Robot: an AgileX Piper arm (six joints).
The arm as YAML. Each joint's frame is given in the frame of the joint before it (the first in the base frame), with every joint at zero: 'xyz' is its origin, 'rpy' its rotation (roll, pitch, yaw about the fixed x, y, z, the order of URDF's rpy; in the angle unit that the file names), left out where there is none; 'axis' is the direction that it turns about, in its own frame. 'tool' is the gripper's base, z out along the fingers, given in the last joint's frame.
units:
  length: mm
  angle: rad
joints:
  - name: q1
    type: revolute
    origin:
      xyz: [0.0, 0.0, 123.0]
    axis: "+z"
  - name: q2
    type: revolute
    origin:
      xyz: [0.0, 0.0, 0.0]
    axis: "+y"
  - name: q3
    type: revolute
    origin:
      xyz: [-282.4, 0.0, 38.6]
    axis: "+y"
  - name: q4
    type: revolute
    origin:
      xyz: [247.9, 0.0, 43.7]
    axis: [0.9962, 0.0, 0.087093]
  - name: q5
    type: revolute
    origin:
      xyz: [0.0, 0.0, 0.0]
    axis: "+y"
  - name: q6
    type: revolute
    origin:
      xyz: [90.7, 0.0, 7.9]
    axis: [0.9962, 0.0, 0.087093]
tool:
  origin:
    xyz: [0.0, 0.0, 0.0]
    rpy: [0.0, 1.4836, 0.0]
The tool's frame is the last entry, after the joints.
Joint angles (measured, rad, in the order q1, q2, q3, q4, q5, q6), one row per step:
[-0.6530, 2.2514, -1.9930, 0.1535, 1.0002, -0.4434]
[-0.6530, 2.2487, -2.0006, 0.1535, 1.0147, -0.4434]
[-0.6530, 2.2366, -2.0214, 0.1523, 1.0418, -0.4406]
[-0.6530, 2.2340, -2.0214, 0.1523, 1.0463, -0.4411]
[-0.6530, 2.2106, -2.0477, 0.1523, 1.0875, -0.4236]
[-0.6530, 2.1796, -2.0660, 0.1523, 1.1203, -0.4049]
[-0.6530, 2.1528, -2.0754, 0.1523, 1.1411, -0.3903]
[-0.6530, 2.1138, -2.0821, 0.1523, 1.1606, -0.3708]
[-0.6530, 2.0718, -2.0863, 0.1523, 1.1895, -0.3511]
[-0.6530, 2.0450, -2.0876, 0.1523, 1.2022, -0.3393]
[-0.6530, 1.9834, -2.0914, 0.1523, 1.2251, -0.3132]
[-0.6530, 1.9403, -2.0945, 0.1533, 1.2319, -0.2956]
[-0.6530, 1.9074, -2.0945, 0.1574, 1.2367, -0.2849]
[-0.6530, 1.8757, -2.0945, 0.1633, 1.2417, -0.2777]
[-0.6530, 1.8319, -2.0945, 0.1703, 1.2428, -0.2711]
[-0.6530, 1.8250, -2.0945, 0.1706, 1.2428, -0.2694]
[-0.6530, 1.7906, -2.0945, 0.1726, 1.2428, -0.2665]
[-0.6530, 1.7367, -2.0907, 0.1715, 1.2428, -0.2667]
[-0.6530, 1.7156, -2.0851, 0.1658, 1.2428, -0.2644]
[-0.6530, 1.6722, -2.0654, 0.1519, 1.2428, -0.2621]
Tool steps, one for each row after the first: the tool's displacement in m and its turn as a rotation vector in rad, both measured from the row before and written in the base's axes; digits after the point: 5 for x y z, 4 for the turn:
[-0.00048, 0.00050, 0.00301, 0.0027, 0.0030, 0.0022]
[-0.00109, 0.00096, 0.01097, -0.0031, -0.0049, 0.0017]
[-0.00050, 0.00042, 0.00112, 0.0010, 0.0015, 0.0011]
[-0.00291, 0.00257, 0.01756, 0.0019, -0.0098, -0.0097]
[-0.00426, 0.00352, 0.01911, -0.0025, -0.0161, -0.0119]
[-0.00403, 0.00324, 0.01478, -0.0034, -0.0146, -0.0100]
[-0.00612, 0.00482, 0.01962, -0.0077, -0.0240, -0.0144]
[-0.00788, 0.00622, 0.01951, -0.0022, -0.0171, -0.0129]
[-0.00506, 0.00395, 0.01205, -0.0042, -0.0143, -0.0084]
[-0.01222, 0.00948, 0.02748, -0.0139, -0.0385, -0.0189]
[-0.00877, 0.00685, 0.01918, -0.0145, -0.0355, -0.0135]
[-0.00693, 0.00577, 0.01367, -0.0084, -0.0270, -0.0070]
[-0.00693, 0.00596, 0.01289, -0.0080, -0.0262, -0.0033]
[-0.00984, 0.00829, 0.01761, -0.0169, -0.0395, -0.0027]
[-0.00164, 0.00128, 0.00272, -0.0030, -0.0061, -0.0012]
[-0.00835, 0.00660, 0.01336, -0.0177, -0.0292, -0.0014]
[-0.01381, 0.01045, 0.01905, -0.0314, -0.0391, -0.0003]
[-0.00564, 0.00370, 0.00599, -0.0120, -0.0099, -0.0041]
[-0.01147, 0.00728, 0.00960, -0.0227, -0.0120, -0.0079]

